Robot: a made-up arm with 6 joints.
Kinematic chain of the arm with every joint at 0, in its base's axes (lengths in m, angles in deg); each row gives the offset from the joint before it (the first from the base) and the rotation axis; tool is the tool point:
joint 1: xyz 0 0 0.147 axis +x
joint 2: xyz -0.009 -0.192 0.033 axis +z
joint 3: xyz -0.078 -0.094 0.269 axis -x
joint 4: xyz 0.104 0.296 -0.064 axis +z
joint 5: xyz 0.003 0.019 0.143 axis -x
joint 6: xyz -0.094 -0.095 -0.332 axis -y
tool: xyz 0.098 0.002 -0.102
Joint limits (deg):
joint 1: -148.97..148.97
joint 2: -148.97..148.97
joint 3: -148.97..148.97
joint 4: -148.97..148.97
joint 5: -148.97..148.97
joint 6: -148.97..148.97
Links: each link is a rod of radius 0.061 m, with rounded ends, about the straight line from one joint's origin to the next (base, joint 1, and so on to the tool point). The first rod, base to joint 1, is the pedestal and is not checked.
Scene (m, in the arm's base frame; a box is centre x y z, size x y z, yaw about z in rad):
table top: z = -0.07
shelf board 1: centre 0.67 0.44 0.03 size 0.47 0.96 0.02 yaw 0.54
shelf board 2: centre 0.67 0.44 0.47 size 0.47 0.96 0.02 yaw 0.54
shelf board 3: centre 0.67 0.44 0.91 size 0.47 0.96 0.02 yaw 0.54
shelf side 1: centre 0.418 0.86 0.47 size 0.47 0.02 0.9 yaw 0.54
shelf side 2: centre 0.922 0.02 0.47 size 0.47 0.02 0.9 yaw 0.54
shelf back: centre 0.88 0.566 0.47 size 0.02 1 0.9 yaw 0.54
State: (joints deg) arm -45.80 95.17 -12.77 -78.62 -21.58 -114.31
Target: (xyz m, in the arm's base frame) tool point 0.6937 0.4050 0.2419
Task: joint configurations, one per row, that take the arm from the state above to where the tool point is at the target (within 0.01 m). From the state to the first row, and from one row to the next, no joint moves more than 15 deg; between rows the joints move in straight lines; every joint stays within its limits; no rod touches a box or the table.
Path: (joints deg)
1: -51.19 94.34 1.93 -78.57 -21.15 -111.61
2: -56.58 93.50 16.64 -78.52 -20.72 -108.91
3: -61.96 92.67 31.34 -78.48 -20.29 -106.21
4: -67.35 91.83 46.04 -78.43 -19.86 -103.51
5: -72.74 91.00 60.75 -78.38 -19.43 -100.80
6: -78.13 90.16 75.45 -78.33 -19.00 -98.10
7: -83.51 89.33 90.16 -78.28 -18.57 -95.40
8: -88.90 88.49 104.86 -78.24 -18.14 -92.70
9: -94.29 87.66 119.56 -78.19 -17.71 -90.00
10: -99.68 86.82 134.27 -78.14 -17.28 -87.30
11: -105.06 85.99 148.97 -78.09 -16.85 -84.60

